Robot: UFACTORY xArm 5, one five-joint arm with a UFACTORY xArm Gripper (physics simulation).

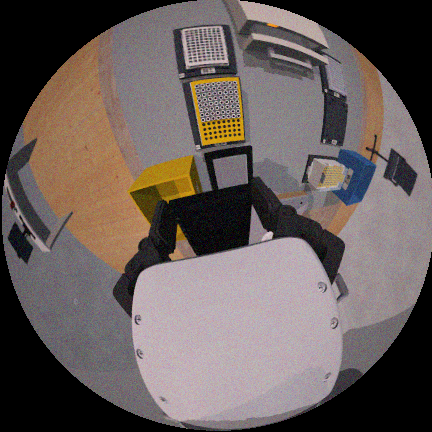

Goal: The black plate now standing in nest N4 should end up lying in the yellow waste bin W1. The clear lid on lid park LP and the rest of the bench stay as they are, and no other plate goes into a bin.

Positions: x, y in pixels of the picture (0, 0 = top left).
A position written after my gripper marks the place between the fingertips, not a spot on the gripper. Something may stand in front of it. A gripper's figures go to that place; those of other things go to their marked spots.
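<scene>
My gripper (210, 199) is 12 cm from the lens, and a black plate (219, 219) is 14 cm from the lens. A white plate (204, 46) and a yellow-topped perforated block (217, 103) have their marked spots 16 cm apart. The block is 25 cm from the lens, while the white plate is 34 cm from the lens.
</scene>
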